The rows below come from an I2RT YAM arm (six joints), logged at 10 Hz.
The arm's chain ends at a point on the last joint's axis. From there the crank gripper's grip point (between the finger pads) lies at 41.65 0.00 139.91 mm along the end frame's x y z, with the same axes.
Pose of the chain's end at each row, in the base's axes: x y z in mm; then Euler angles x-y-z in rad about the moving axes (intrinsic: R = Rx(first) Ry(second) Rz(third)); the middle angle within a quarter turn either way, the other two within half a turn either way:
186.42 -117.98 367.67 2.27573 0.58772 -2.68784
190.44 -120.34 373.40 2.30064 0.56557 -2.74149
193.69 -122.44 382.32 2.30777 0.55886 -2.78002
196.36 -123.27 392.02 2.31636 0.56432 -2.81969
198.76 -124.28 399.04 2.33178 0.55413 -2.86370
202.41 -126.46 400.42 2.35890 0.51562 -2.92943
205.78 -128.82 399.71 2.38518 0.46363 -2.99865
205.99 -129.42 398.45 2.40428 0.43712 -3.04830
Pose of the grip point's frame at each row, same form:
232.84 -210.64 264.87 2.27573 0.58772 -2.68784
233.03 -212.88 268.84 2.30064 0.56557 -2.74149
234.84 -215.68 277.81 2.30777 0.55886 -2.78002
237.81 -216.71 287.81 2.31636 0.56432 -2.81969
238.32 -217.82 294.18 2.33178 0.55413 -2.86370
235.97 -220.23 293.70 2.35890 0.51562 -2.92943
231.47 -223.04 291.21 2.38518 0.46363 -2.99865
227.65 -223.57 289.01 2.40428 0.43712 -3.04830

